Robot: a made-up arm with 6 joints. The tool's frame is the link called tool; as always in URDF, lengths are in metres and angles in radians. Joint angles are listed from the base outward.
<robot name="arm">
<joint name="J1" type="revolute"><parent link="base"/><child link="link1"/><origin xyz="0 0 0.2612"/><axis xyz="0 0 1"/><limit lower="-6.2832" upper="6.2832"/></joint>
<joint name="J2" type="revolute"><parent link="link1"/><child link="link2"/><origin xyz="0 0 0"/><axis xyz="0 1 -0.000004"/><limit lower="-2.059" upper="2.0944"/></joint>
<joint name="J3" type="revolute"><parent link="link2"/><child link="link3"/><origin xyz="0.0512 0 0.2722"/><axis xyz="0 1 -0.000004"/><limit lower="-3.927" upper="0.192"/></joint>
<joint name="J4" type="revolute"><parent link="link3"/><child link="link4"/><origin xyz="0.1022 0 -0.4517"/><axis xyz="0 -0.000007 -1"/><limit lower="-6.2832" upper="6.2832"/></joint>
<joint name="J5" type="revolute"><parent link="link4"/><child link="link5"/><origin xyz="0 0 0"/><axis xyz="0 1 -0.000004"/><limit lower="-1.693" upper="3.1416"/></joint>
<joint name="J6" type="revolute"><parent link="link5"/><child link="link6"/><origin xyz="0.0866 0 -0.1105"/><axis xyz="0 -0.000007 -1"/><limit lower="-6.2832" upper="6.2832"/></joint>
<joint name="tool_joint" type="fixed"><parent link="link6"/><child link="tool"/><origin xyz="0 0 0" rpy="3.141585 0 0"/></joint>
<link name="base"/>
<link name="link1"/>
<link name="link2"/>
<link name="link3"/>
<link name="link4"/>
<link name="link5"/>
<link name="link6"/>
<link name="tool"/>
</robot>
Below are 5 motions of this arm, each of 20 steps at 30 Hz.
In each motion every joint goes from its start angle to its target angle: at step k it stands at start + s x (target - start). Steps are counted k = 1, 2, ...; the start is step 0. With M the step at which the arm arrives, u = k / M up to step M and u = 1 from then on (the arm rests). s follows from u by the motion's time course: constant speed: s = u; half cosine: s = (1 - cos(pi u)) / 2; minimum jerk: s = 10 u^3 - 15 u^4 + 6 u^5.
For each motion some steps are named. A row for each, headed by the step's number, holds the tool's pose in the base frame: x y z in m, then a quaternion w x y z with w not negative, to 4 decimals.
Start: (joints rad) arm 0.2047 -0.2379 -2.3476 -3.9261 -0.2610 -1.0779
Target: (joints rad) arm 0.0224 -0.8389 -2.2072 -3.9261 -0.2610 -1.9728
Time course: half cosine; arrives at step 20
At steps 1, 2, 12, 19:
1: 0.2578 -0.0277 1.0059 0.6067 -0.2641 0.2593 -0.7035
2: 0.2509 -0.0300 1.0079 0.6010 -0.2623 0.2557 -0.7104
12: 0.0004 -0.0795 1.0357 0.3581 -0.1800 0.1520 -0.9035
19: -0.1356 -0.0825 1.0176 0.1978 -0.1216 0.1159 -0.9657

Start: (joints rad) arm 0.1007 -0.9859 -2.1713 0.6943 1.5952 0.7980
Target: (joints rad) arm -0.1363 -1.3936 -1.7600 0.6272 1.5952 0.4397
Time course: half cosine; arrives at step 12
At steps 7, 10, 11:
7: -0.2574 0.0809 0.9328 0.3871 -0.7118 -0.0139 -0.5859
10: -0.2641 0.0989 0.9020 0.3265 -0.7120 -0.0195 -0.6214
11: -0.2647 0.1020 0.8968 0.3162 -0.7120 -0.0204 -0.6267

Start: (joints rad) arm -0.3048 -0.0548 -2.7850 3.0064 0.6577 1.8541
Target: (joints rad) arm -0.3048 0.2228 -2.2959 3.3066 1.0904 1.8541
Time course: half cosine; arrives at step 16
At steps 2, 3, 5, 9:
2: 0.1275 -0.0399 1.1290 0.7407 -0.1643 -0.0541 0.6491
3: 0.1484 -0.0462 1.1257 0.7372 -0.1567 -0.0524 0.6552
5: 0.2101 -0.0652 1.1120 0.7268 -0.1330 -0.0488 0.6721
9: 0.3682 -0.1175 1.0465 0.7020 -0.0611 -0.0513 0.7077

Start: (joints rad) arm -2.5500 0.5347 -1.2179 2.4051 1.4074 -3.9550
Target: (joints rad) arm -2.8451 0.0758 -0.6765 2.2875 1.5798 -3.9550
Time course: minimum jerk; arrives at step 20
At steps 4, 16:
4: -0.5184 -0.4129 0.1511 0.8171 0.5579 -0.1411 0.0340
16: -0.4780 -0.2420 0.1838 0.8293 0.5341 -0.1635 -0.0150

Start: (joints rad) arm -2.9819 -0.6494 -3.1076 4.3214 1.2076 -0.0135
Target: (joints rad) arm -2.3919 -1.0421 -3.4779 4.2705 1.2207 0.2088
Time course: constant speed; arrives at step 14
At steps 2, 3, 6, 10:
2: 0.5797 0.2134 0.8434 0.5943 -0.6664 -0.2092 -0.3987
3: 0.5940 0.2446 0.8127 0.6045 -0.6790 -0.2051 -0.3626
6: 0.6174 0.3434 0.7142 0.6226 -0.7151 -0.1943 -0.2514
10: 0.6021 0.4756 0.5712 0.6170 -0.7586 -0.1836 -0.1010

